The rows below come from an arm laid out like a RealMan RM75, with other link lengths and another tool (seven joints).
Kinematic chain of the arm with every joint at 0, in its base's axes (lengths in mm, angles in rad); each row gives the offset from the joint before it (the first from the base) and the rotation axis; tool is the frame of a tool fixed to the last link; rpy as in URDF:
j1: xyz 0 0 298.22 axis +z
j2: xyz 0 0 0 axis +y
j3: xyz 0 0 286.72 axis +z
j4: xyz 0 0 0 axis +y
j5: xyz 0 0 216.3 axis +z
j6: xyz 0 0 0 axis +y
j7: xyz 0 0 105.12 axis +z
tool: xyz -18 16 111 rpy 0 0.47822 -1.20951
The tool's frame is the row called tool.
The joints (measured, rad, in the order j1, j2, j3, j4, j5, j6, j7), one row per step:
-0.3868, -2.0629, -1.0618, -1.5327, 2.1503, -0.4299, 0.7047
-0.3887, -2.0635, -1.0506, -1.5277, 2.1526, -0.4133, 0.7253
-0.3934, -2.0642, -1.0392, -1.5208, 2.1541, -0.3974, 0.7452
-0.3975, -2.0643, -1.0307, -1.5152, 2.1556, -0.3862, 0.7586
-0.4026, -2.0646, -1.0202, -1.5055, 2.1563, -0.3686, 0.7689
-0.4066, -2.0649, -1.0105, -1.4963, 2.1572, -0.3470, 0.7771
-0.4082, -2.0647, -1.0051, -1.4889, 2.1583, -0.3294, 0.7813
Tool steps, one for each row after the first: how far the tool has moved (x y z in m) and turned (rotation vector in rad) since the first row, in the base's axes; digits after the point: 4 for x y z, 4 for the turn. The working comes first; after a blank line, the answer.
Tool pose at each row, in the base's axes (x y z in m, rotation vector in rad; the steps are taken from these numbers as rounded here):
-0.0604, 0.3524, -0.1174, -1.6883, -1.5928, -1.3154
-0.0598, 0.3522, -0.1193, -1.7063, -1.5637, -1.3228
-0.0589, 0.3520, -0.1217, -1.7258, -1.5353, -1.3287
-0.0584, 0.3519, -0.1235, -1.7402, -1.5147, -1.3316
-0.0581, 0.3524, -0.1257, -1.7490, -1.4969, -1.3365
-0.0576, 0.3535, -0.1272, -1.7517, -1.4797, -1.3460
-0.0579, 0.3551, -0.1275, -1.7480, -1.4681, -1.3539

0.0006, -0.0002, -0.0019, 0.0113, 0.0090, -0.0211
0.0015, -0.0004, -0.0043, 0.0210, 0.0185, -0.0427
0.0020, -0.0005, -0.0061, 0.0274, 0.0263, -0.0581
0.0023, 0.0000, -0.0083, 0.0352, 0.0311, -0.0700
0.0028, 0.0011, -0.0098, 0.0464, 0.0323, -0.0793
0.0025, 0.0027, -0.0101, 0.0571, 0.0319, -0.0824

